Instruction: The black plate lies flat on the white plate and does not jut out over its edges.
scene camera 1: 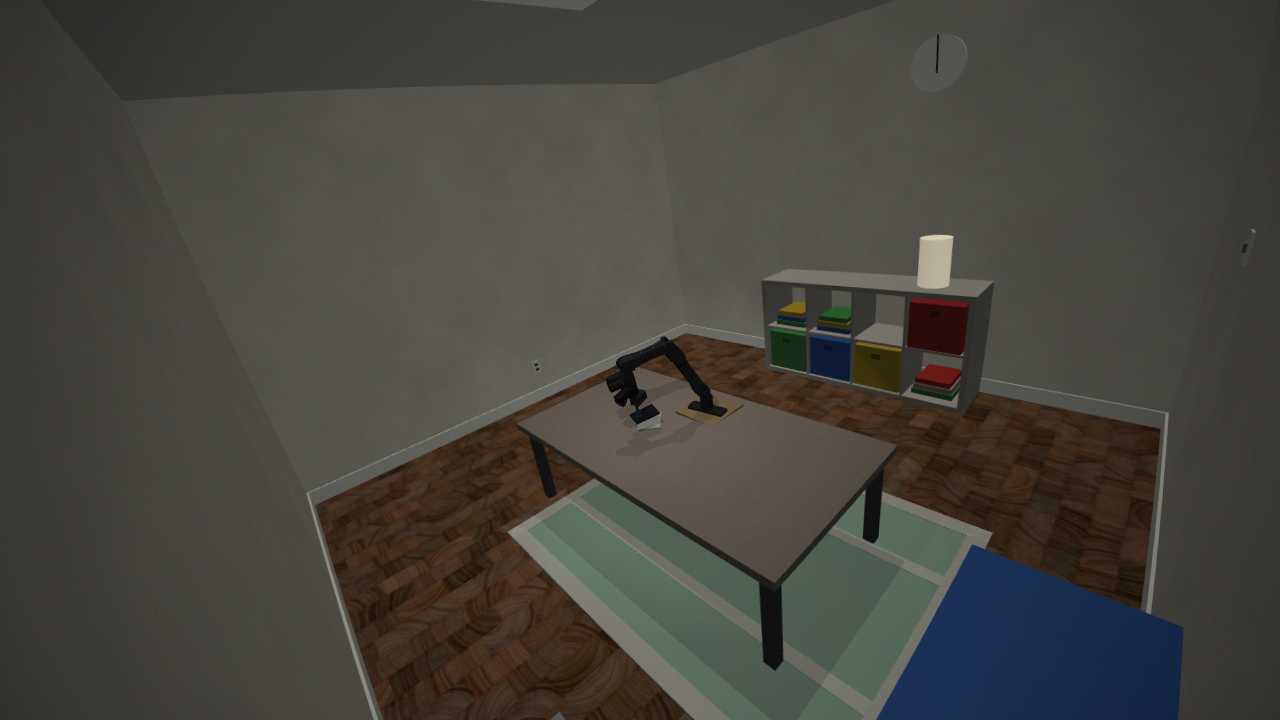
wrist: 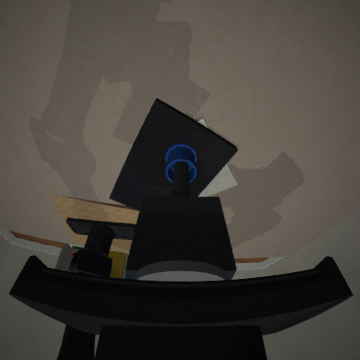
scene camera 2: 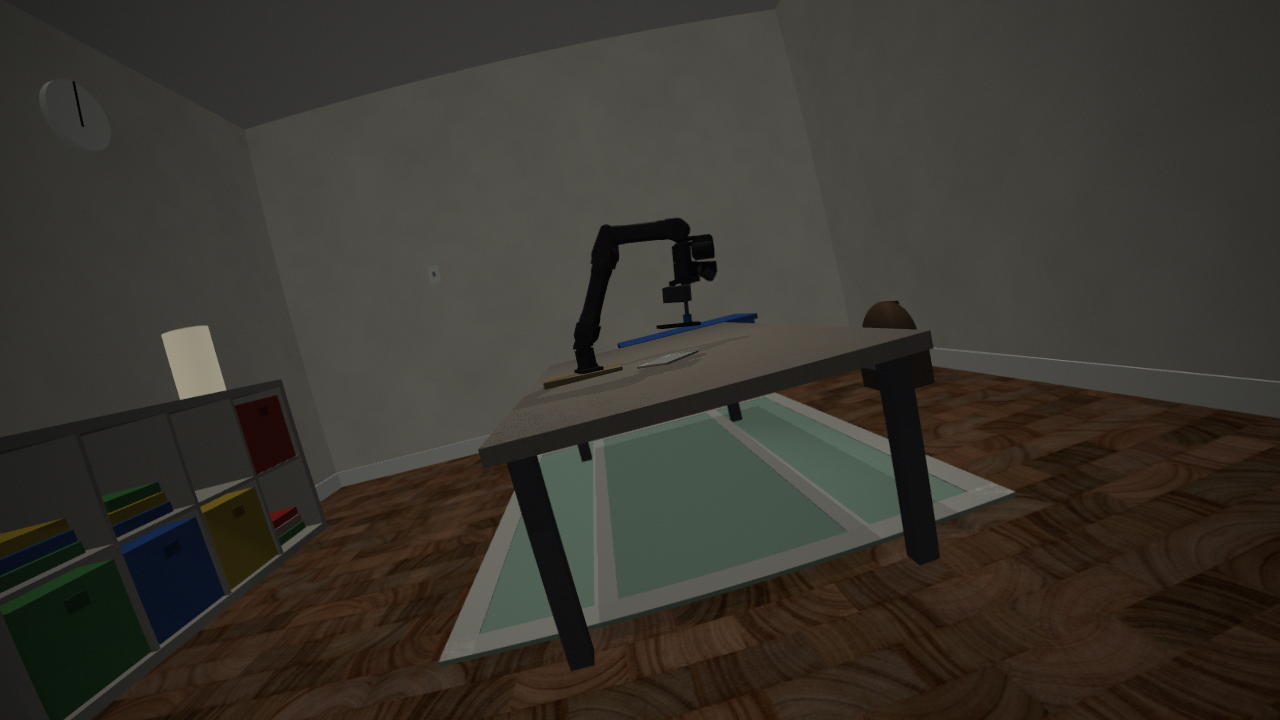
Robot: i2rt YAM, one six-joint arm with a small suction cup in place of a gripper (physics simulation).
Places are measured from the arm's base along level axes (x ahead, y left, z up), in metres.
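Pixels of known places: hand, its tool point: (scene camera 1: 639,417) (wrist: 180,151) (scene camera 2: 688,326); arm's base, origin of its link: (scene camera 1: 707,409) (wrist: 103,227) (scene camera 2: 588,371).
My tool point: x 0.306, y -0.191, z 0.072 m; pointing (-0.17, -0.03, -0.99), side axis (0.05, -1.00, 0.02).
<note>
Ahead of a thing's pixels: the offset from my tool point to its top centre. Level surfaces: height alone.
The black plate @[dy +0.015, dx -0.023, dz +0.026 m] (scene camera 1: 648,413) (scene camera 2: 668,325) (wrist: 142,155) hangs level from my suction cup (scene camera 1: 637,414) (scene camera 2: 687,319) (wrist: 181,165), which is blue and sits on its upper face. The white plate @[dy -0.026, dx -0.096, dz -0.077 m] (scene camera 1: 650,425) (scene camera 2: 667,359) (wrist: 223,183) lies flat on the table below. In scene camera 2 a gap shows between the two plates. In the wrist view the black plate hides most of the white plate; a right-hand corner and a small piece near the top edge stick out, and the two plates look turned relative to each other.
The arm's base stands on a wooden board (scene camera 1: 729,408) (scene camera 2: 559,380) (wrist: 75,206) near the plates. The grey table @[dz -0.082 m] (scene camera 1: 760,483) (scene camera 2: 769,358) bears them. A shelf unit (scene camera 1: 877,281) stands behind the table. A blue surface (scene camera 1: 1047,644) lies beyond the table's other end.
</note>
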